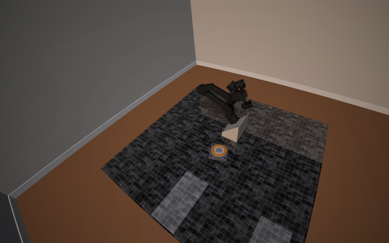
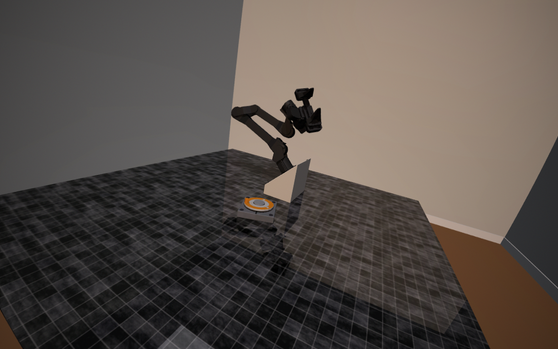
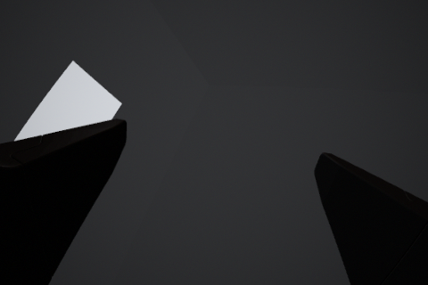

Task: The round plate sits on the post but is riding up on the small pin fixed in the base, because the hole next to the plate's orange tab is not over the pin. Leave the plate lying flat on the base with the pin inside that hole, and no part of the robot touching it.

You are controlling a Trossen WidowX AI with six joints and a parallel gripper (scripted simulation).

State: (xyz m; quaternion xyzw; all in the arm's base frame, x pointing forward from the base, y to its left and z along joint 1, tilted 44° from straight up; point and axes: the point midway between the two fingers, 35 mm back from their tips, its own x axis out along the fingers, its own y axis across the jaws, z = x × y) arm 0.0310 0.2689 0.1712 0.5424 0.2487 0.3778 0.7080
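The grey square base is 400 mm below my gripper tip, 180 mm ahead of it and 60 mm to the right of it.
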